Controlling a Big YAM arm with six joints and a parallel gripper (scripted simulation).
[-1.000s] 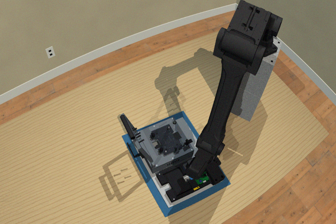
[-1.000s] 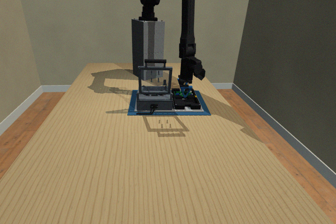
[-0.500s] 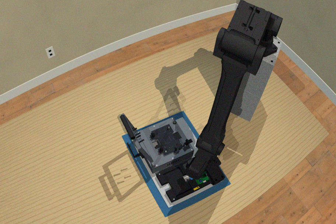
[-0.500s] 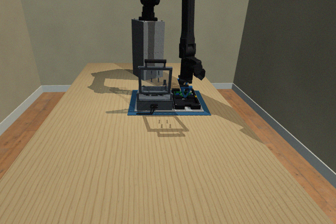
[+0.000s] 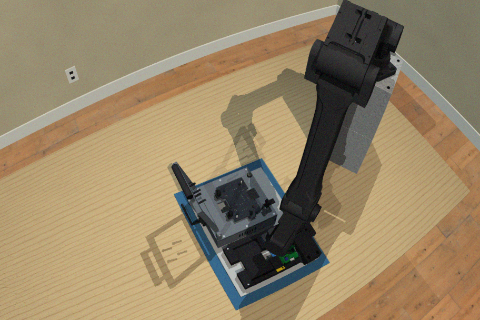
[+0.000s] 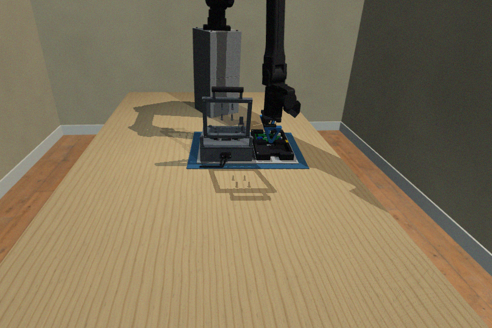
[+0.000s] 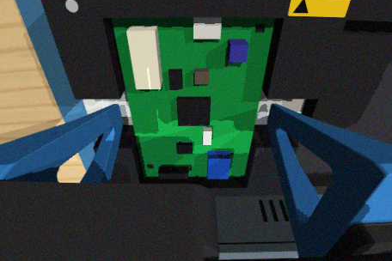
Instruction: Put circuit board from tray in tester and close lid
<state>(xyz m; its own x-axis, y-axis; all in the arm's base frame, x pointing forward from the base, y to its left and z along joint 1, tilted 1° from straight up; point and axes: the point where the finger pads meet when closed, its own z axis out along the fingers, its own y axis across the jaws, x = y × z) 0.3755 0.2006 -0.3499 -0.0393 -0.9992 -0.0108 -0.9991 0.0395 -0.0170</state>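
Right now the green circuit board is right at my hand. The rest, counted from my hand: grey tester: 8 cm ahead, 14 cm to the right, 9 cm above; black latch hook: 1 cm behind, 11 cm to the right, 6 cm above; lid: 18 cm ahead, 18 cm to the right, 16 cm above.
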